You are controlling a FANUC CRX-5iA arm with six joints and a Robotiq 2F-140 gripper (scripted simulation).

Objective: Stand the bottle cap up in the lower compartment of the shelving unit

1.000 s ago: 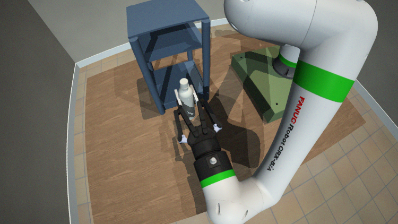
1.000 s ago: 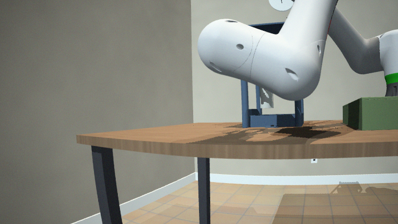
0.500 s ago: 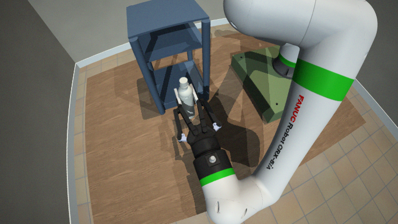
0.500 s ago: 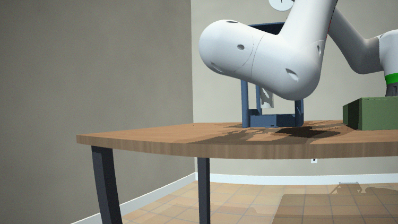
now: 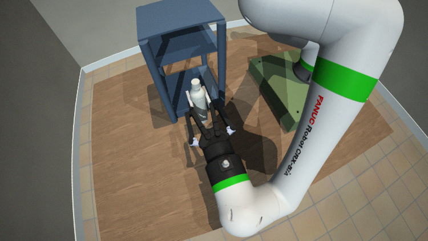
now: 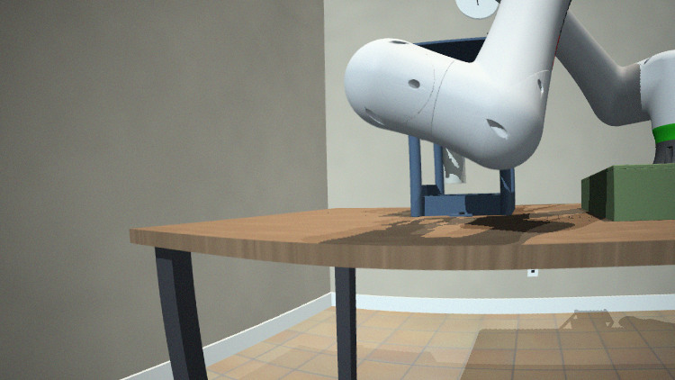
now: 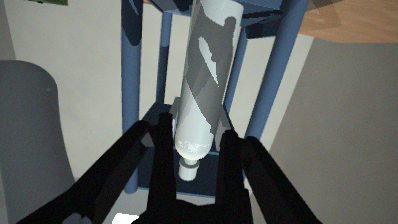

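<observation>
Now: hand 20 mm short of the blue shelving unit, 180 mm to the left of it and 10 mm below it.
</observation>
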